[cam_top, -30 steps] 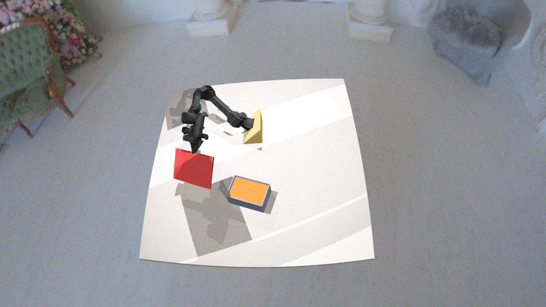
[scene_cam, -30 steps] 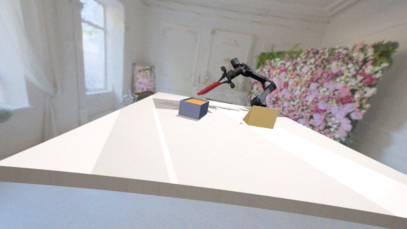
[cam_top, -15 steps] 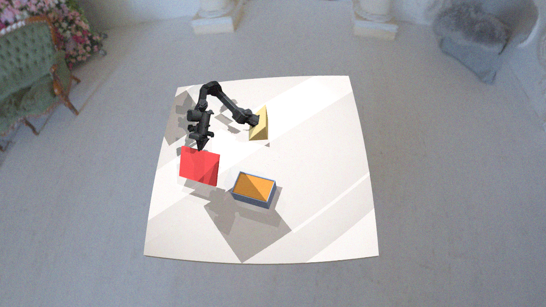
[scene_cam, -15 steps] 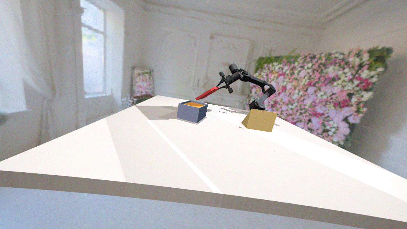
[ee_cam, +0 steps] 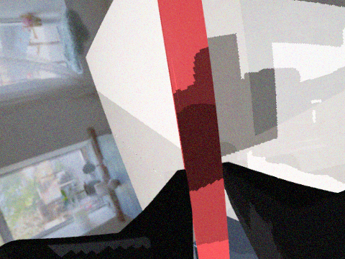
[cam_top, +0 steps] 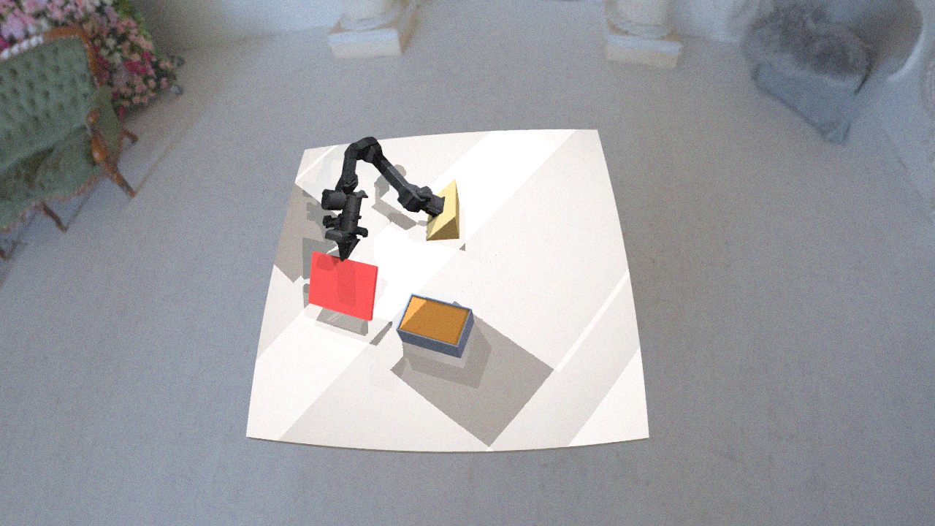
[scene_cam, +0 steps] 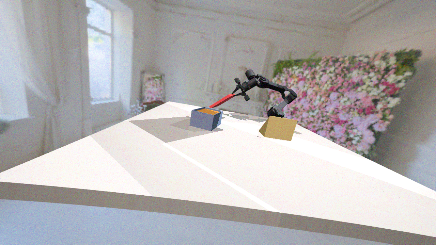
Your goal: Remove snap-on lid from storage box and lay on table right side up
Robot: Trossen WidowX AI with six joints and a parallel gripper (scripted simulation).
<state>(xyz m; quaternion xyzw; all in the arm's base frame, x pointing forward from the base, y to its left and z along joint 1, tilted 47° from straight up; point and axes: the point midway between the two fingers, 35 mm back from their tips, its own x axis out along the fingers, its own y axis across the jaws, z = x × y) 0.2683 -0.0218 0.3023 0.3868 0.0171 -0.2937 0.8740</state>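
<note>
My gripper tip is now 6 cm short of the red lid, 5 cm above it and 1 cm to the left of it. Also, from my gripper tip: blue-grey storage box: 30 cm to the left, 14 cm below, 13 cm ahead.
</note>
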